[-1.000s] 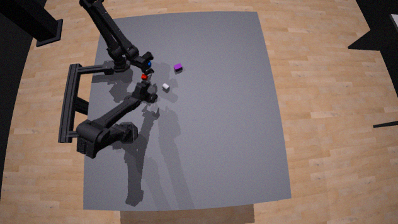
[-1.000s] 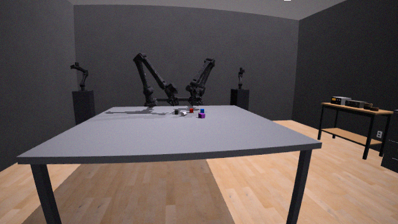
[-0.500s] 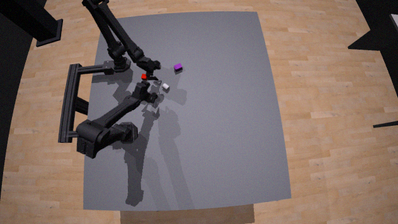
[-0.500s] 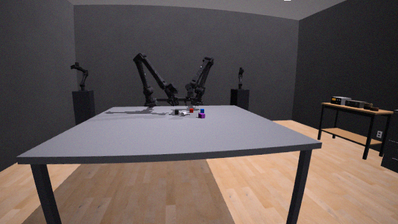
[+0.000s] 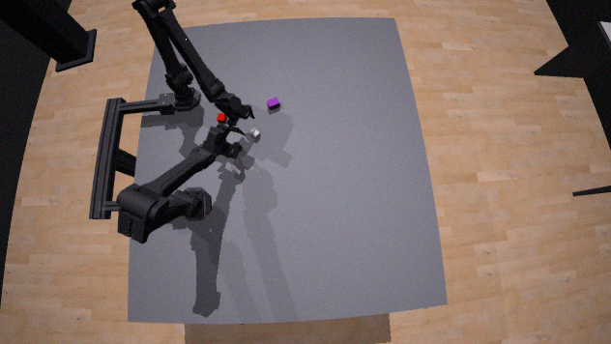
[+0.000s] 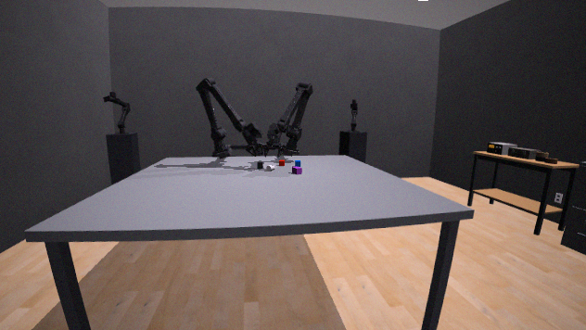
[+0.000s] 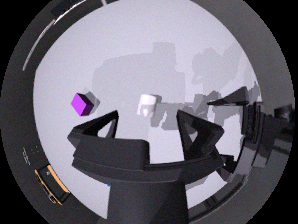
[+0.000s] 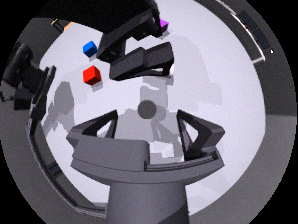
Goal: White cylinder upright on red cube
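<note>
The white cylinder is 80 mm below my left hand, 20 mm ahead of it and 10 mm to the right of it. The rest, counted from my left hand: dark cylinder: 80 mm below, 80 mm behind, 70 mm to the right; then red cube: 140 mm behind, 110 mm to the left, 80 mm below; then purple cube: 140 mm to the left, 140 mm ahead, 80 mm below.
</note>
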